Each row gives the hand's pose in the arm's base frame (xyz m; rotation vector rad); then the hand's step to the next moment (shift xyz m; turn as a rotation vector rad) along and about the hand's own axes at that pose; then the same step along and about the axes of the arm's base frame.
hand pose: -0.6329 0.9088 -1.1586 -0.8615 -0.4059 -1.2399
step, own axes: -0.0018 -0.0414 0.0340 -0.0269 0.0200 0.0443
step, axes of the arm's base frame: -0.0333 0.0238 0.0346 0.0181 0.0525 0.0024
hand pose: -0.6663 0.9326 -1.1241 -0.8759 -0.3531 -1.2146
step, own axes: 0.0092 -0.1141 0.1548 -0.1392 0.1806 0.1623
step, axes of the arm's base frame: -0.0695 0.0996 0.1494 0.1505 0.2281 -0.0604
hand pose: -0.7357 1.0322 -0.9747 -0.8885 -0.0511 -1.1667
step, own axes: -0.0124 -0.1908 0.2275 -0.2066 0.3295 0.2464
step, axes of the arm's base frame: -0.0695 0.1323 0.2568 0.2754 0.3484 -0.1215
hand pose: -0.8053 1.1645 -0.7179 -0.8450 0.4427 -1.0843
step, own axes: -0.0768 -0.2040 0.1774 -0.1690 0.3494 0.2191
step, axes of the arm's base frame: -0.0306 0.0940 0.2631 0.2843 0.3083 -0.1510
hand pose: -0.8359 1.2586 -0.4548 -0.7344 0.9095 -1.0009
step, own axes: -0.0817 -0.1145 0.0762 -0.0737 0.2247 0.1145
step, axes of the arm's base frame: 0.0041 0.0410 0.1546 0.1682 0.1632 -0.1189
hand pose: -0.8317 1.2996 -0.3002 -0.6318 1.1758 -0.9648
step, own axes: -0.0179 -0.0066 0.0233 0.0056 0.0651 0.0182
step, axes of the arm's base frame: 0.0188 0.0110 0.0207 0.0367 0.0246 -0.0515
